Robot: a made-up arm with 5 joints.
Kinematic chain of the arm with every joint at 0, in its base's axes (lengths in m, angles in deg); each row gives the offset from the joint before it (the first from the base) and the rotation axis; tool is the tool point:
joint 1: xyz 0 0 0.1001 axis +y
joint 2: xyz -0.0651 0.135 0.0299 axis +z
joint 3: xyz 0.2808 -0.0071 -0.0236 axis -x
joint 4: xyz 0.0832 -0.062 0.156 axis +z
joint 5: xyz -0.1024 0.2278 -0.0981 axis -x
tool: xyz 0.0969 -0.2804 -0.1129
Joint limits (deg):
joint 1: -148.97..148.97
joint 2: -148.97..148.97
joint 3: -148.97..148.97
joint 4: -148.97..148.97
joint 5: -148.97..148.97
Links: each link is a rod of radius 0.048 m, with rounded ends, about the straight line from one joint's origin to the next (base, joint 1, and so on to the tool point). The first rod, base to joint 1, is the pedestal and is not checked.
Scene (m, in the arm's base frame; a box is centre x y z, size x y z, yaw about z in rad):
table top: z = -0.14
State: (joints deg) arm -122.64 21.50 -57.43 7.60 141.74
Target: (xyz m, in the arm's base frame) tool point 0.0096 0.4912 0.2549
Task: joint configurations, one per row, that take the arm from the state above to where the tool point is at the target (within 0.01 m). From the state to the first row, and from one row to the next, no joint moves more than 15 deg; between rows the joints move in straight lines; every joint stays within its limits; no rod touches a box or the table.
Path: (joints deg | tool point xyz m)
1: -120.18 31.41 -60.13 5.48 128.34 | -0.4987 0.1487 0.1705
2: -117.72 41.32 -62.83 3.35 114.95 | -0.4586 0.1787 0.2600
3: -115.26 51.22 -65.53 1.23 101.55 | -0.3919 0.2335 0.3340
4: -112.81 61.13 -68.23 -0.89 88.16 | -0.3024 0.3048 0.3773
5: -110.35 71.04 -70.93 -3.02 74.76 | -0.1978 0.3805 0.3798
6: -107.89 80.95 -73.63 -5.14 61.37 | -0.0897 0.4467 0.3378
7: -105.43 90.85 -76.33 -7.27 47.97 | 0.0096 0.4912 0.2549

